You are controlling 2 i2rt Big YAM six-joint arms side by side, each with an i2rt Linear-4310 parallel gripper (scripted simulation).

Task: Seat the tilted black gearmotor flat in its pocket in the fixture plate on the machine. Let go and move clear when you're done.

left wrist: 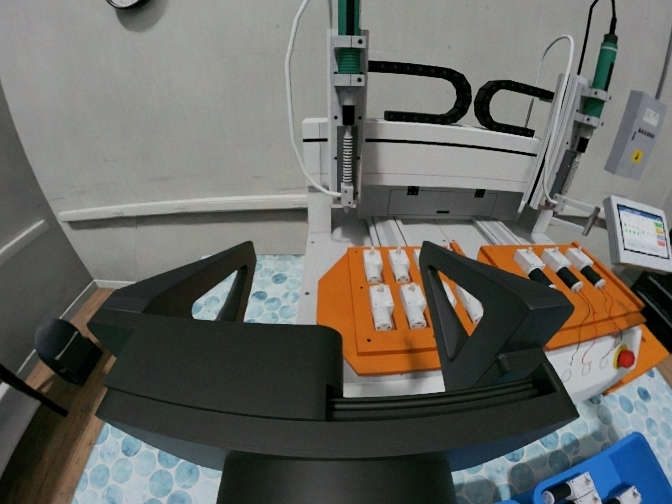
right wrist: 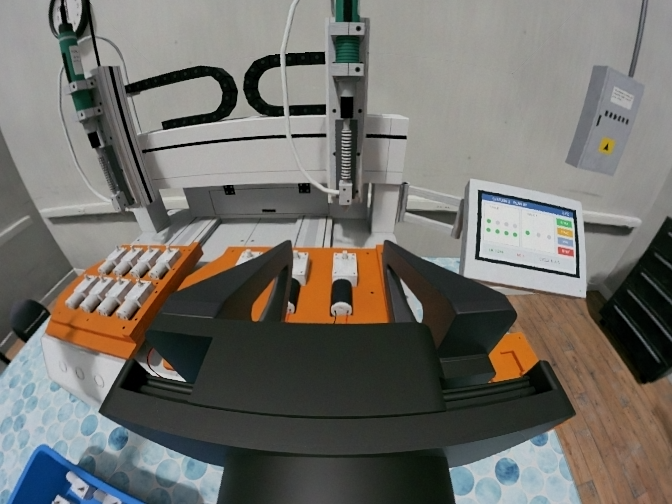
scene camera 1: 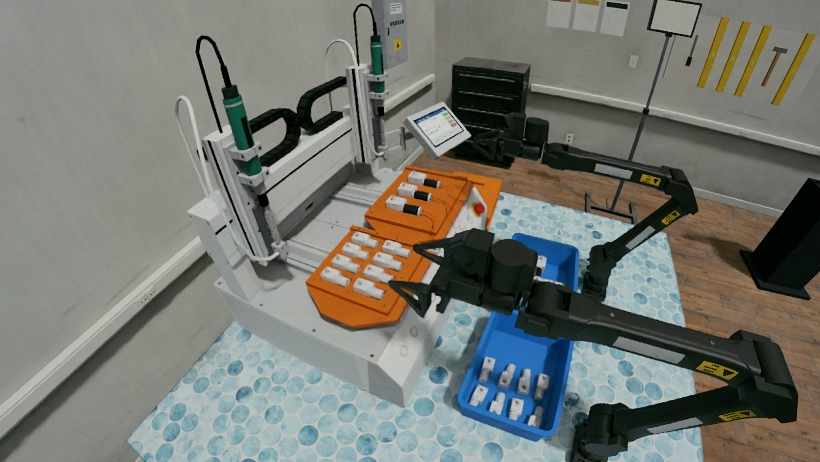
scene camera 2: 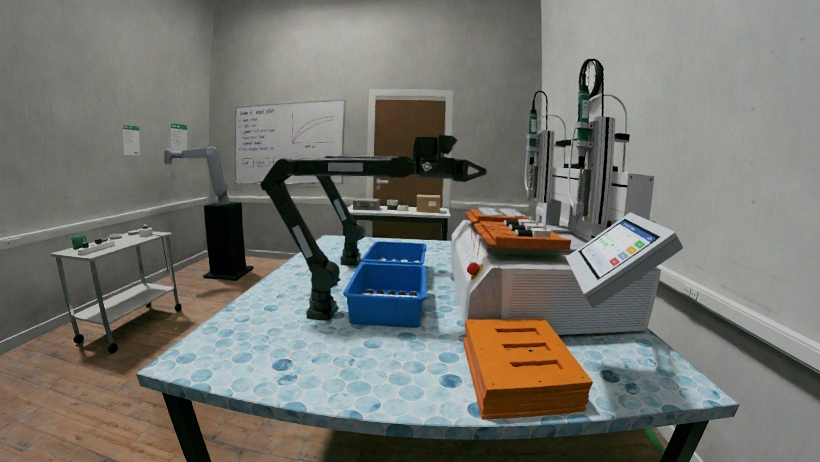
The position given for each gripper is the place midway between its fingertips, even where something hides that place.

In view: the left gripper (scene camera 1: 401, 264), the right gripper (right wrist: 337, 249) and a touchscreen (scene camera 2: 633, 246).
The touchscreen also shows in the right wrist view (right wrist: 515, 238) and in scene camera 1 (scene camera 1: 437, 129). The left gripper shows as well in the left wrist view (left wrist: 337, 250).
